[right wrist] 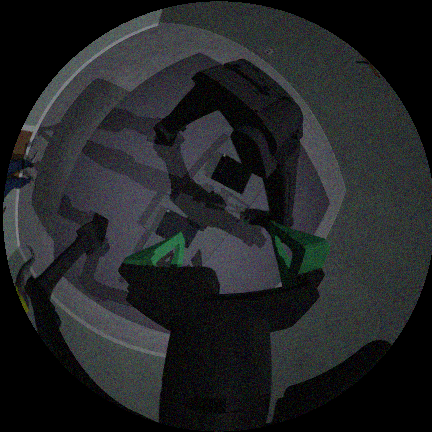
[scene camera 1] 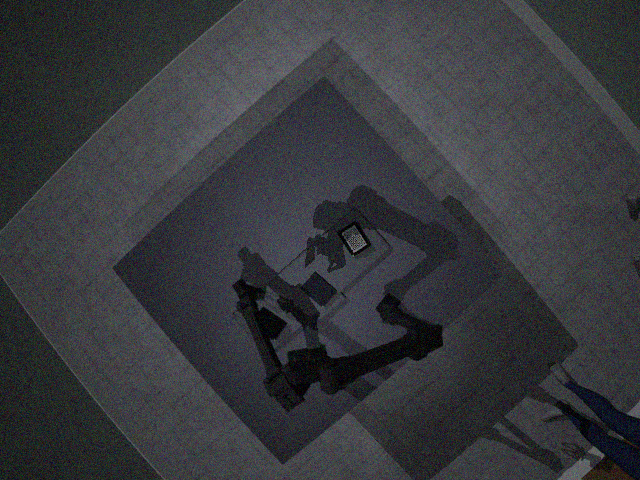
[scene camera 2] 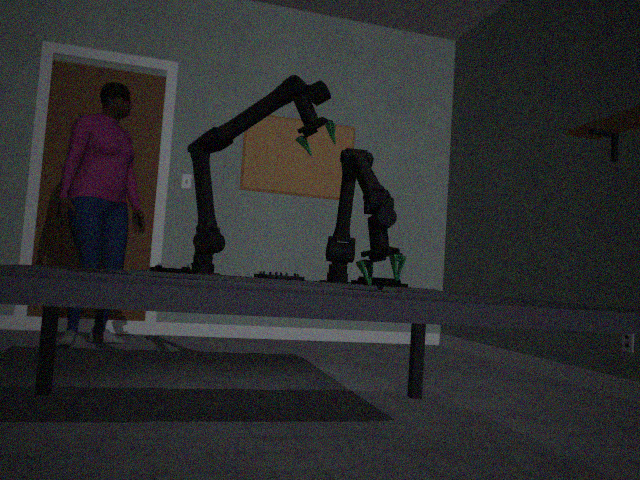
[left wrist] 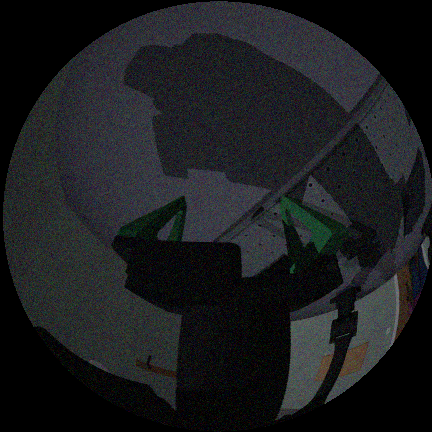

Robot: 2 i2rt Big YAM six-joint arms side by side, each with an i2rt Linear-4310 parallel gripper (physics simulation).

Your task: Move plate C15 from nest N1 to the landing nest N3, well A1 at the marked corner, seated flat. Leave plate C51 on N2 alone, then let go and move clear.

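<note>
In scene camera 1 a dark rectangular piece (scene camera 1: 270, 322) lies beside my left arm, a second dark rectangle (scene camera 1: 318, 288) is in the middle, and a pale plate-like grid in a black frame (scene camera 1: 354, 238) is at the upper right. No labels, nest numbers or corner mark are legible. My left gripper (scene camera 2: 383, 281) (left wrist: 233, 199) is open, its fingers low at a dark slab (scene camera 2: 402, 284) near table level; whether they straddle it is unclear. My right gripper (scene camera 2: 322, 148) (right wrist: 224, 231) is open and empty, high above the table. The fingers cannot be made out in scene camera 1.
A holed breadboard (left wrist: 367, 150) with a raised edge lies at the right of the left wrist view. A low piece with small upright pegs (scene camera 2: 279, 276) stands between the arm bases. Large arm shadows cross the table (scene camera 1: 320, 129). A person (scene camera 2: 100, 155) stands beyond the table.
</note>
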